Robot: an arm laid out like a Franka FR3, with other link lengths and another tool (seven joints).
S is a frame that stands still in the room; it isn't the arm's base.
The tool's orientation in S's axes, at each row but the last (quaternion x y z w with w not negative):
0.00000, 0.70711, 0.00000, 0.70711
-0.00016, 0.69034, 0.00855, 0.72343
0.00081, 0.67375, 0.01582, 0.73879
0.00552, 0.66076, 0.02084, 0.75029
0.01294, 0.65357, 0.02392, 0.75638
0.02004, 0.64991, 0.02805, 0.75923
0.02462, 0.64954, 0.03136, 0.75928
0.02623, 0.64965, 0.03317, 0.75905
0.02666, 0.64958, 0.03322, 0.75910
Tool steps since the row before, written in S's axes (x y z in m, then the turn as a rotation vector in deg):
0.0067, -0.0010, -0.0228, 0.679, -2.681, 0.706
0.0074, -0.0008, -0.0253, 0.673, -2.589, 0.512
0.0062, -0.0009, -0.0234, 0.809, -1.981, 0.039
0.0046, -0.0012, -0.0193, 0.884, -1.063, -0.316
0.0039, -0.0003, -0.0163, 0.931, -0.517, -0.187
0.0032, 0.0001, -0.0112, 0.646, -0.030, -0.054
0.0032, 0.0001, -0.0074, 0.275, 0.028, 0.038
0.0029, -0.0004, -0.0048, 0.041, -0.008, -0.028
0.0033, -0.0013, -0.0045, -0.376, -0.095, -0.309
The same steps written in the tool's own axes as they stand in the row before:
0.0228, -0.0010, 0.0067, -0.706, -2.681, 0.679
0.0256, -0.0012, 0.0062, -0.511, -2.591, 0.665
0.0238, -0.0016, 0.0040, -0.013, -1.997, 0.769
0.0197, -0.0020, 0.0021, 0.384, -1.095, 0.816
0.0167, -0.0012, 0.0015, 0.292, -0.544, 0.888
0.0115, -0.0007, 0.0014, 0.150, -0.044, 0.630
0.0078, -0.0005, 0.0020, 0.007, 0.027, 0.278
0.0051, -0.0008, 0.0021, 0.033, -0.011, 0.036
0.0048, -0.0017, 0.0026, 0.238, -0.115, -0.420

